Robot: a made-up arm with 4 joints.
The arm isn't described. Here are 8 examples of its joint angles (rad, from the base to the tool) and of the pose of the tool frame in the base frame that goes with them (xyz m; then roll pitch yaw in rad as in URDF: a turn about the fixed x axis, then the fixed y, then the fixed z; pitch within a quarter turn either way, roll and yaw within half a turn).
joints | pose
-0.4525 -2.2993 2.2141 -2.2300 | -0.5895 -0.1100 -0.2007 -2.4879 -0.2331 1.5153
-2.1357 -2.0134 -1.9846 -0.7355 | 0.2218 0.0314 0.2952 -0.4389 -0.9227 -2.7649
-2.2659 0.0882 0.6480 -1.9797 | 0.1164 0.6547 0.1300 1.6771 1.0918 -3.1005
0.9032 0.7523 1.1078 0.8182 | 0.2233 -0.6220 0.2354 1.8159 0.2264 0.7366
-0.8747 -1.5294 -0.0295 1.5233 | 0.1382 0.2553 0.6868 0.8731 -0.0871 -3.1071
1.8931 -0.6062 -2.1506 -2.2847 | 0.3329 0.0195 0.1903 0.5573 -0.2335 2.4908
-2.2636 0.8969 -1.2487 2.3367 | -0.2469 -0.2695 -0.4517 -2.2920 -0.0898 1.8290
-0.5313 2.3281 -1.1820 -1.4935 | -0.4715 -0.0054 0.5004 0.4528 0.7647 -2.0422
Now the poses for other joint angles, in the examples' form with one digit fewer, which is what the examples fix.
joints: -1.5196 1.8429 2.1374 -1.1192
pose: 0.297 -0.177 -0.073 1.871 0.536 1.154
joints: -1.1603 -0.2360 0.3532 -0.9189
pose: -0.162 0.421 0.542 -0.716 0.439 0.565
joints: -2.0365 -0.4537 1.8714 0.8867
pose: -0.265 0.538 0.535 0.200 -0.407 -0.755
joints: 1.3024 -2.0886 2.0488 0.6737
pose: -0.728 -0.096 0.234 -0.506 1.219 1.981
